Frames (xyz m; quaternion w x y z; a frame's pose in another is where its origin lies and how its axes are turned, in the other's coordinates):
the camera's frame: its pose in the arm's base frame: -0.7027 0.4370 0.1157 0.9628 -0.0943 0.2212 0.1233
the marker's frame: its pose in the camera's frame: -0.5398 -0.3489 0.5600 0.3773 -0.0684 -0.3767 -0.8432
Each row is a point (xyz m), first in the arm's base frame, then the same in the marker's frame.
Working: the arm's base frame: its pose in the marker's frame: -0.8373 0.5951 -0.7008 0.5441 0.2415 0.3672 0.7147

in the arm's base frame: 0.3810 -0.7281 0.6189
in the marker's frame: -0.0501 1.2218 -0.9152
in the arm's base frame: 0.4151 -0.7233 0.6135
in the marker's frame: -0.0670 1.2523 -0.9166
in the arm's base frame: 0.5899 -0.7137 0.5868
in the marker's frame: -0.1435 1.4110 -0.9349
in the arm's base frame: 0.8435 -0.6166 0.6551
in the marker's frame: -0.2248 1.6577 -0.8303
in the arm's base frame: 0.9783 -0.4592 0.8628
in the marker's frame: -0.2039 1.8191 -0.5862
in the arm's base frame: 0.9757 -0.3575 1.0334
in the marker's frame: -0.1371 1.8472 -0.4012
